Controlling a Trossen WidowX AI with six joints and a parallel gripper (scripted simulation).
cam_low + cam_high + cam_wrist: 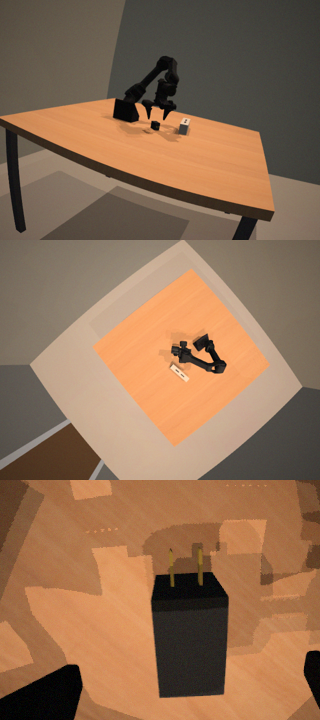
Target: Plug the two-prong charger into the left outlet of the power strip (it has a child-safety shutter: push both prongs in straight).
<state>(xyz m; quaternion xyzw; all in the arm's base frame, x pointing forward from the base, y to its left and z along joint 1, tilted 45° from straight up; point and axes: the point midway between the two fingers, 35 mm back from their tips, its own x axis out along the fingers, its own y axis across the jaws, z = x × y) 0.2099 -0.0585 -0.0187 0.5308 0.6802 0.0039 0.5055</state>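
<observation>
Right now my gripper tip is 30 mm above the black two-prong charger, 10 mm to the left of it and 10 mm short of it.
</observation>
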